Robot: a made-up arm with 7 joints.
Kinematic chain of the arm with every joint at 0, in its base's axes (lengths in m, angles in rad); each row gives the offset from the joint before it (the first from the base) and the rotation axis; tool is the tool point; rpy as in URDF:
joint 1: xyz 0 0 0 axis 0.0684 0.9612 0.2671
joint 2: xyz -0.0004 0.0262 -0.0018 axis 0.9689 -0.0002 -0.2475
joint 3: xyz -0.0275 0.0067 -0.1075 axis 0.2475 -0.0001 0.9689
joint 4: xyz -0.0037 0 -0.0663 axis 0.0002 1 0
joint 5: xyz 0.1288 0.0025 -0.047 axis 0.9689 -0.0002 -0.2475
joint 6: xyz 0.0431 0 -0.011 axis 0.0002 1 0
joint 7: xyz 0.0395 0 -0.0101 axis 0.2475 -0.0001 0.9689
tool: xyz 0 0 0 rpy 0 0.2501 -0.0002
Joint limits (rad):
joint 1: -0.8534..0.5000
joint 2: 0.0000..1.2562
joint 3: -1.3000..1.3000
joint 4: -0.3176..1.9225
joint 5: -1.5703..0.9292
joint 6: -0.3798..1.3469
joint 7: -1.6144..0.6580
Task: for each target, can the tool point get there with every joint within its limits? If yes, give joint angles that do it. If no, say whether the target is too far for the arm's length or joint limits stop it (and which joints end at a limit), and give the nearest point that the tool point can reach.
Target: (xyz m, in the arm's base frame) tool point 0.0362 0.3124 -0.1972
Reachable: yes | joints 0.1945 0.7139 0.8487 0.5734 -1.2293 1.1938 -0.7941
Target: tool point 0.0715 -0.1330 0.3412
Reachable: no: joint limits stop it (at a limit: joint 1, joint 2, joint 4, joint 6) | nearest point 0.1398 0.1330 0.1790 | short by 0.319 m
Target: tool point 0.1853 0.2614 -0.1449
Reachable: yes | joints -0.1094 0.6762 0.5295 0.2103 -0.9477 0.2038 -0.7397
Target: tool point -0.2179 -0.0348 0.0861
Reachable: no: joint limits stop it (at a limit: joint 1, joint 3, joint 4, joint 5, joint 6) | nearest point -0.1283 -0.0575 -0.1794 | short by 0.281 m
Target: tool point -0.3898 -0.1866 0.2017
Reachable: no: too far | nearest point -0.2962 -0.0252 -0.1876 | short by 0.432 m
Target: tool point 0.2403 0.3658 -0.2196
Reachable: no: too far | nearest point 0.2064 0.3163 -0.1878 | short by 0.068 m
